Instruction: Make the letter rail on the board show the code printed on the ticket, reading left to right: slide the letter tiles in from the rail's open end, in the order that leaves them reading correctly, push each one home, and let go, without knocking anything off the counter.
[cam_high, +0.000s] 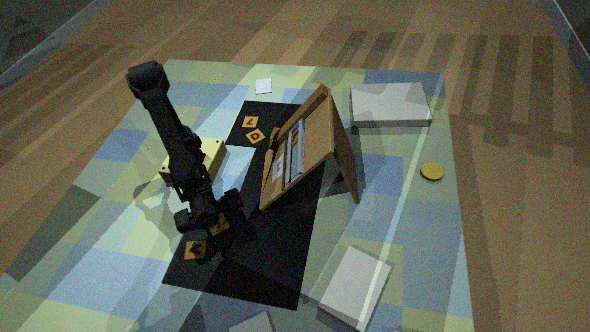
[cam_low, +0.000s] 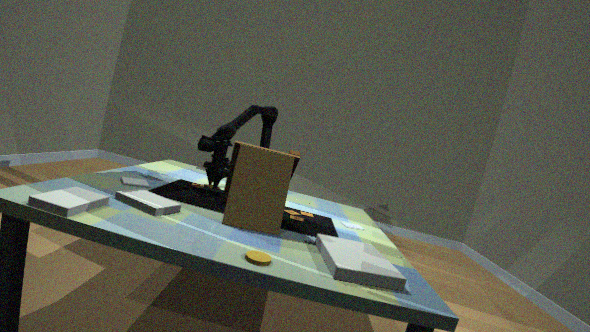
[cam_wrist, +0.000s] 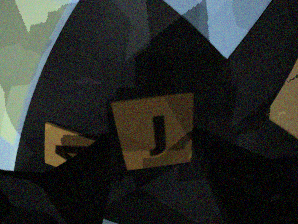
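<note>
The v tile is 8 cm to the right of my gripper tip, 5 cm behind it and 2 cm below it. The rest, counted from my gripper tip: white ticket: 19 cm to the left, 15 cm ahead, 6 cm above; j tile: right at my gripper tip; black mat: 20 cm to the left, 5 cm ahead, 3 cm below.
</note>
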